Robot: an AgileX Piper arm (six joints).
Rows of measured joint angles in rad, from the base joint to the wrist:
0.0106, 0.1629, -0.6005, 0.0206, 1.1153, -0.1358
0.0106, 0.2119, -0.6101, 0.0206, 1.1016, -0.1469
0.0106, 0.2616, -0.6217, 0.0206, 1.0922, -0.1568
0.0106, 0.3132, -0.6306, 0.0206, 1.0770, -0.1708
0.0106, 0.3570, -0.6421, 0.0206, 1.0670, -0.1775
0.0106, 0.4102, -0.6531, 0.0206, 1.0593, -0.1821
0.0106, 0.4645, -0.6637, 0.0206, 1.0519, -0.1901
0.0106, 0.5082, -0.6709, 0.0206, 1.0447, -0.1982
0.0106, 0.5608, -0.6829, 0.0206, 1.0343, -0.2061
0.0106, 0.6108, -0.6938, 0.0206, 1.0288, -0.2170
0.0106, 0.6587, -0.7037, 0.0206, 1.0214, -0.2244
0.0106, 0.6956, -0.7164, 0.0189, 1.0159, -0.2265
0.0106, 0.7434, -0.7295, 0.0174, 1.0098, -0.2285
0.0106, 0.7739, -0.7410, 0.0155, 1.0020, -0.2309
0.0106, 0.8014, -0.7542, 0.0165, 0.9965, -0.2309
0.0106, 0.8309, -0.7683, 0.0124, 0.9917, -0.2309
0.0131, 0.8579, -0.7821, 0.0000, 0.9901, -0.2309
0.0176, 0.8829, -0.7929, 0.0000, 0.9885, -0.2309
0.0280, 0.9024, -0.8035, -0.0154, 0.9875, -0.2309
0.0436, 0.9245, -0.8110, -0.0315, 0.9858, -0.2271
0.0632, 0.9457, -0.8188, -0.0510, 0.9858, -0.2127
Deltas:
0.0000, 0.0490, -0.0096, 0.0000, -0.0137, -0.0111
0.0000, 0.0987, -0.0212, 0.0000, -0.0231, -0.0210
0.0000, 0.1503, -0.0301, 0.0000, -0.0383, -0.0350
0.0000, 0.1941, -0.0416, 0.0000, -0.0483, -0.0417
0.0000, 0.2473, -0.0526, 0.0000, -0.0560, -0.0463
0.0000, 0.3016, -0.0632, 0.0000, -0.0634, -0.0543
0.0000, 0.3453, -0.0704, 0.0000, -0.0706, -0.0624
0.0000, 0.3979, -0.0824, 0.0000, -0.0810, -0.0703
0.0000, 0.4479, -0.0933, 0.0000, -0.0865, -0.0812
0.0000, 0.4958, -0.1032, 0.0000, -0.0939, -0.0886
0.0000, 0.5327, -0.1159, -0.0017, -0.0994, -0.0907
0.0000, 0.5805, -0.1290, -0.0032, -0.1055, -0.0927
0.0000, 0.6110, -0.1405, -0.0051, -0.1133, -0.0951
0.0000, 0.6385, -0.1537, -0.0041, -0.1188, -0.0951
0.0000, 0.6680, -0.1678, -0.0082, -0.1236, -0.0951
0.0025, 0.6950, -0.1816, -0.0206, -0.1252, -0.0951
0.0070, 0.7200, -0.1924, -0.0206, -0.1268, -0.0951
0.0174, 0.7395, -0.2030, -0.0360, -0.1278, -0.0951
0.0330, 0.7616, -0.2105, -0.0521, -0.1295, -0.0913
0.0526, 0.7828, -0.2183, -0.0716, -0.1295, -0.0769

